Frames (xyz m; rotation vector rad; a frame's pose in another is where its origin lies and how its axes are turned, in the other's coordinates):
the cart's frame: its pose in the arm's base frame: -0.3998 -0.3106 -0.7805 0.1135 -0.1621 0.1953
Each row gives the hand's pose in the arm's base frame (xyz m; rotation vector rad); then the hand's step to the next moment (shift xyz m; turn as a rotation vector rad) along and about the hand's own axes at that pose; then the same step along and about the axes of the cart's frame.
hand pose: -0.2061 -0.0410 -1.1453 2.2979 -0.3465 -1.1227
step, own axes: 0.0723 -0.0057 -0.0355 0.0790 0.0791 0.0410
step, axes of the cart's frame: 0.0619 -0.0324 -0.0405 -0.0087 -0.1181 -0.0127
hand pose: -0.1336 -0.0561 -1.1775 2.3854 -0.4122 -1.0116
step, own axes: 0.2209 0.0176 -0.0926 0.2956 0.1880 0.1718
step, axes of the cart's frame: 0.1827 -0.1319 -0.0831 -0.0346 -0.3671 -0.1275
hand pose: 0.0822 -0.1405 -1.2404 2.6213 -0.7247 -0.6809
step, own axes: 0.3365 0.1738 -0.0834 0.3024 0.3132 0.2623
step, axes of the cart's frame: 0.1703 -0.3472 0.0294 -0.1495 -0.4705 -0.1211
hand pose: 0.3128 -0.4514 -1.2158 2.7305 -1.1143 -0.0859
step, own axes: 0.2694 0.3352 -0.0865 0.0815 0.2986 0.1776
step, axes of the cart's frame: -0.0743 -0.3783 0.2092 -0.2369 -0.2624 -0.0487
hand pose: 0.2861 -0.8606 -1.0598 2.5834 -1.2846 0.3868
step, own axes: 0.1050 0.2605 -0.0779 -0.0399 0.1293 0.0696
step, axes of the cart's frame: -0.1690 -0.1568 0.1783 -0.1382 -0.0497 -0.0397
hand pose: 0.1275 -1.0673 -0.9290 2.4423 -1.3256 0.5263
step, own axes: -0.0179 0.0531 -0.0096 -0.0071 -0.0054 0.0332
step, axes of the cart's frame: -0.0548 0.0016 0.0149 -0.0005 -0.0108 -0.0326
